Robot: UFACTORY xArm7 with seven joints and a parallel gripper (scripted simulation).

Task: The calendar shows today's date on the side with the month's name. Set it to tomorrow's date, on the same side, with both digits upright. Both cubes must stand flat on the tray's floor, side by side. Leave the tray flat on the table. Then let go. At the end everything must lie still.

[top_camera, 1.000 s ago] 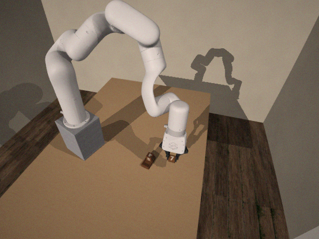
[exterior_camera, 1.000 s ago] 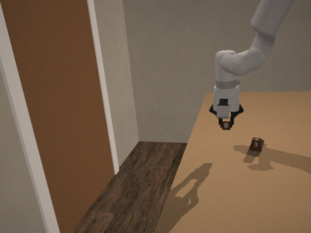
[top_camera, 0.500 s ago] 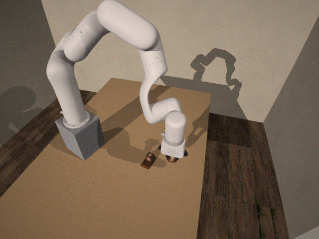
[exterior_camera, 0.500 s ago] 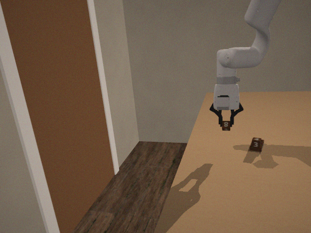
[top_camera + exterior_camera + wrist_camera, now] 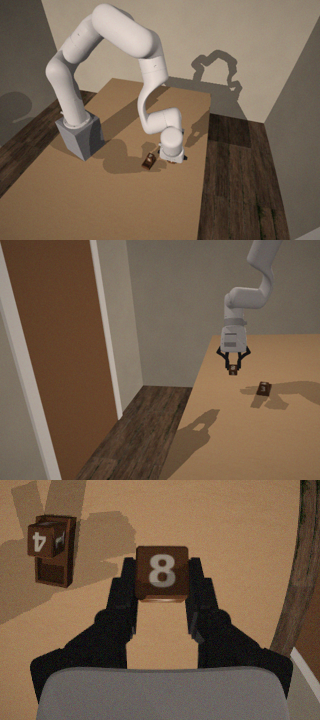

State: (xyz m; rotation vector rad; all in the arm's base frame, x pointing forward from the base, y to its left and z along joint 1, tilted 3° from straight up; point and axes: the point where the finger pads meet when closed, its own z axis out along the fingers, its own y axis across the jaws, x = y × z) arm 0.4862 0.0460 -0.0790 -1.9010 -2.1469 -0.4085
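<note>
Now: hand 1 cm to the right of the digit cube and 2 cm above it. The rest, counted from my hand: brown calendar tray (12 cm behind, 9 cm below).
</note>
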